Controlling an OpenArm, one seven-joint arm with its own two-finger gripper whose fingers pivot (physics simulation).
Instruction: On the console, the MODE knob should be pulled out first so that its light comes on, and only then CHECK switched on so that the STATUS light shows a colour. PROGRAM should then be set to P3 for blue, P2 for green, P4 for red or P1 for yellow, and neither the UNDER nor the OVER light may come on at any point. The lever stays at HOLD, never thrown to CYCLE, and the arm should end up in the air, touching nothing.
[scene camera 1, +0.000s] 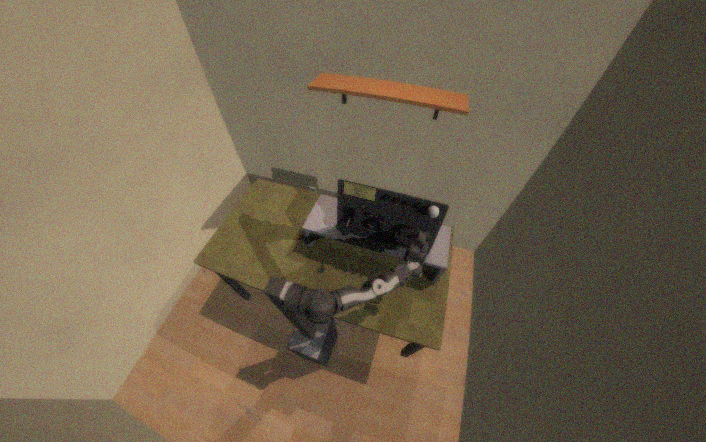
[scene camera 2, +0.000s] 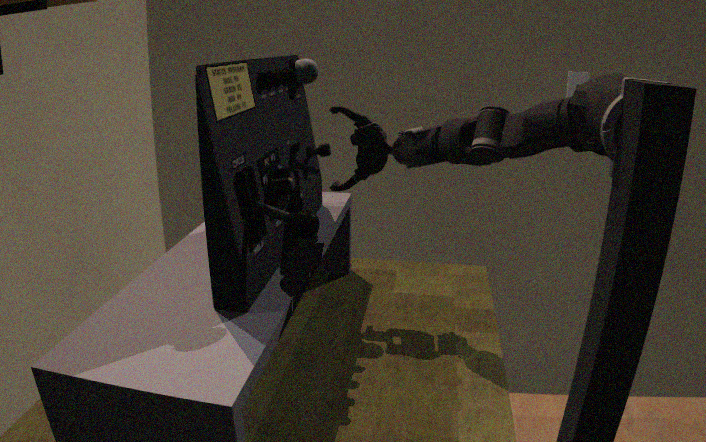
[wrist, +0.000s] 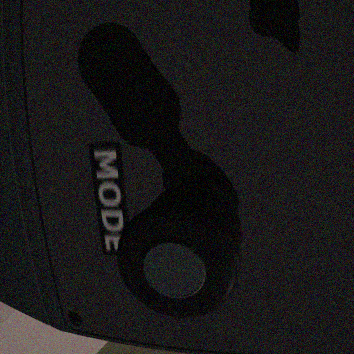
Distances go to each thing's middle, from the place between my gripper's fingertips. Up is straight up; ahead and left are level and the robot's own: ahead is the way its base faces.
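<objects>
With the mode knob (wrist: 179, 256), my hand is 10 mm above it, 10 mm to the left of it and 30 mm short of it. The dark console (scene camera 2: 252, 114) is 20 mm above my hand, and it lies 170 mm to the left of that hand and 50 mm ahead of it.
</objects>
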